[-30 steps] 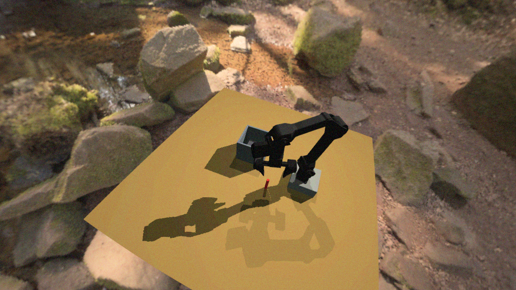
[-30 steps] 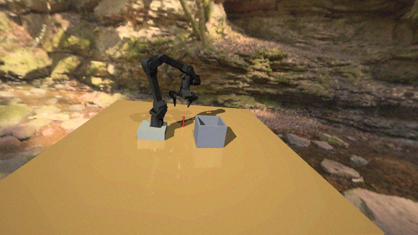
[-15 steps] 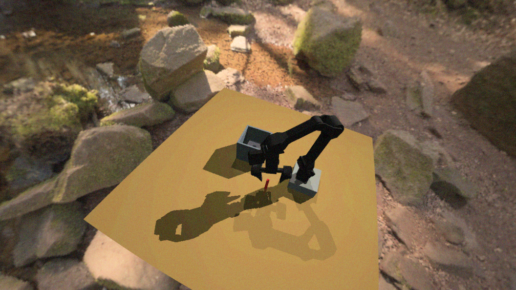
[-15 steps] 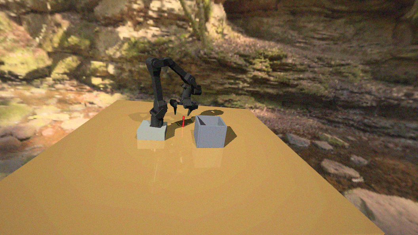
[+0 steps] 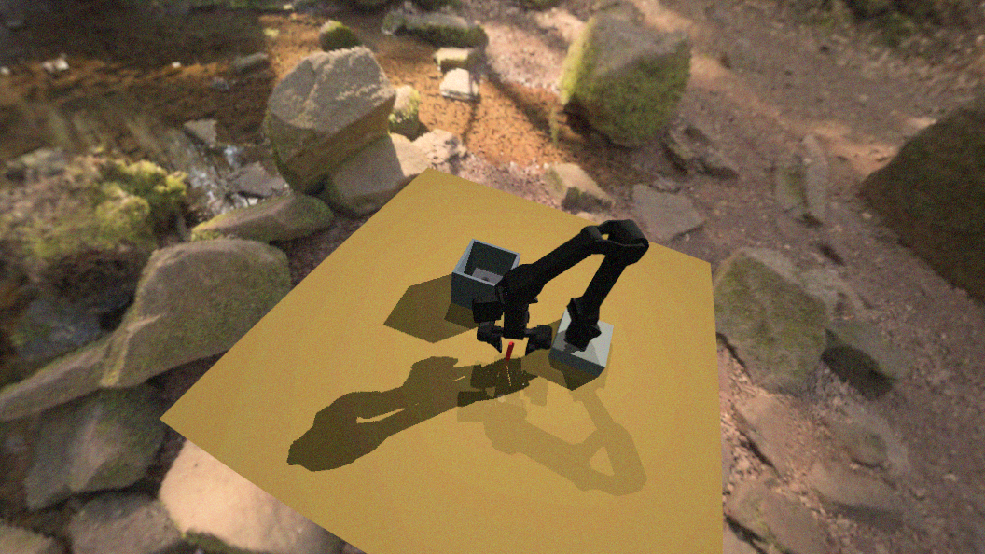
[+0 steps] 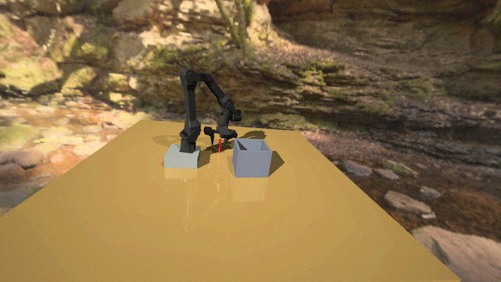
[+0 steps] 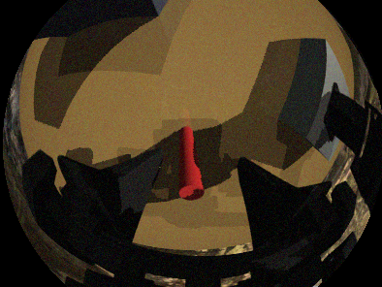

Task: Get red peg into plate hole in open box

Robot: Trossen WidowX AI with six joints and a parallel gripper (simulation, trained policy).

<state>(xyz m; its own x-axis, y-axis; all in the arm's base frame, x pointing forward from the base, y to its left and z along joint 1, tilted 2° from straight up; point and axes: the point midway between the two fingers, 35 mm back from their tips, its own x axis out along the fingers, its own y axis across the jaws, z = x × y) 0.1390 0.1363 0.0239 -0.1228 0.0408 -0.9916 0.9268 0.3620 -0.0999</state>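
Right now the red peg is 1 cm ahead of my gripper tip. Also, from my gripper tip: plate (19 cm ahead, 17 cm to the right).
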